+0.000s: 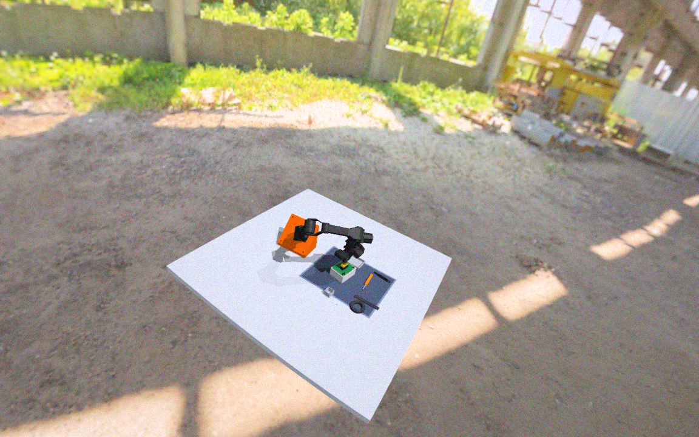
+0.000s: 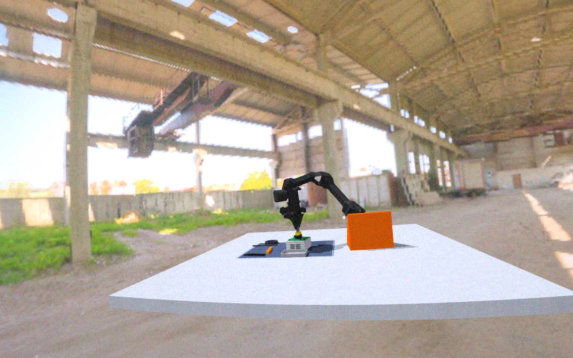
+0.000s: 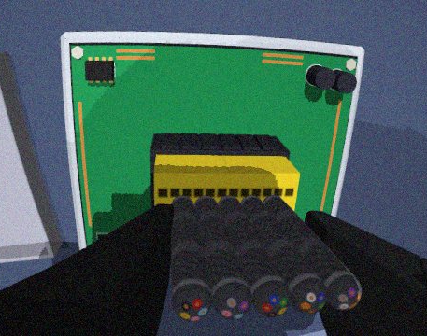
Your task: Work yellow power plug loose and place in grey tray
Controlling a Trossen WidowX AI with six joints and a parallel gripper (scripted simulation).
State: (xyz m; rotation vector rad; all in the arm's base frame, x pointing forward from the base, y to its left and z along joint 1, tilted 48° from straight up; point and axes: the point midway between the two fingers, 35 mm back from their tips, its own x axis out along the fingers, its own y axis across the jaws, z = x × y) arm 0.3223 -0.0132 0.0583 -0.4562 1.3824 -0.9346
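The yellow power plug is 20 mm below my gripper tip. Also, from my gripper tip: dark mat 110 mm below, 50 mm ahead; black rod 210 mm ahead, 120 mm to the right, 100 mm below.
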